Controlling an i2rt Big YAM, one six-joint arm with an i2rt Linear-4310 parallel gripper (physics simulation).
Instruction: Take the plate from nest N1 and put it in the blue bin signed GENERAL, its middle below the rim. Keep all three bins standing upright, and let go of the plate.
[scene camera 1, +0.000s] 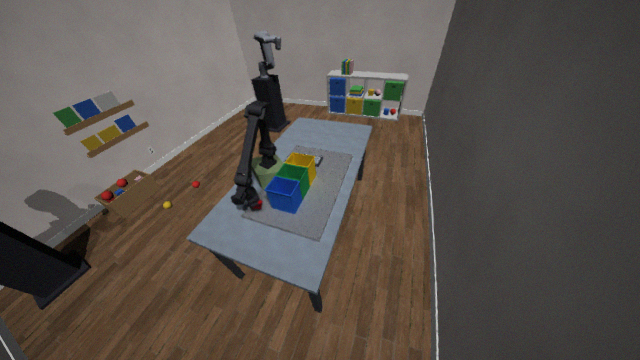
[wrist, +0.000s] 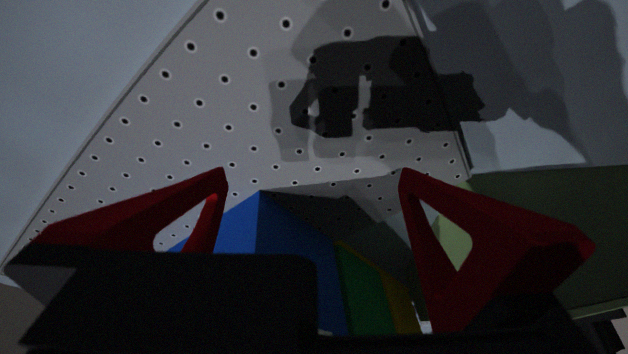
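Pixels of known places: gripper, fingertip midpoint: (scene camera 1: 257, 203) (wrist: 313, 177); arm's base, link origin: (scene camera 1: 268, 164).
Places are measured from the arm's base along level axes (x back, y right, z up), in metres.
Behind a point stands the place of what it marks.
The blue bin (scene camera 1: 285, 199) {x -0.339, y 0.274, z 0.033 m} (wrist: 295, 235) {x -0.206, y 0.237, z -0.074 m} stands upright at the near end of a touching or nearly touching row, with the green bin (scene camera 1: 306, 184) {x -0.361, y 0.060, z -0.032 m} (wrist: 365, 295) {x -0.195, y 0.106, z -0.047 m} and the yellow bin (scene camera 1: 312, 175) {x -0.352, y -0.050, z -0.046 m} (wrist: 400, 300) {x -0.183, y -0.032, z -0.069 m} behind it. The GENERAL sign does not show in either view. My gripper (scene camera 1: 256, 205) {x -0.137, y 0.323, z -0.039 m} (wrist: 313, 177) {x -0.137, y 0.323, z -0.039 m} is open and empty, low beside the blue bin on its left in the scene view. A small grey, dark-edged thing (scene camera 1: 318, 160) {x -0.300, y -0.261, z -0.075 m} lies beyond the yellow bin; it is too small to tell whether it is the plate. Nest N1 cannot be made out.
The bins stand on a grey perforated mat (scene camera 1: 330, 200) {x -0.546, y 0.079, z -0.100 m} (wrist: 165, 100) {x -0.204, y 0.388, z -0.100 m} on the blue-grey table (scene camera 1: 280, 257) {x -0.444, y 0.547, z -0.112 m}. The arm's pale green pedestal (scene camera 1: 264, 174) {x -0.064, y 0.124, z 0.018 m} (wrist: 550, 225) stands left of the bins. The arm's shadow falls across the mat in the wrist view.
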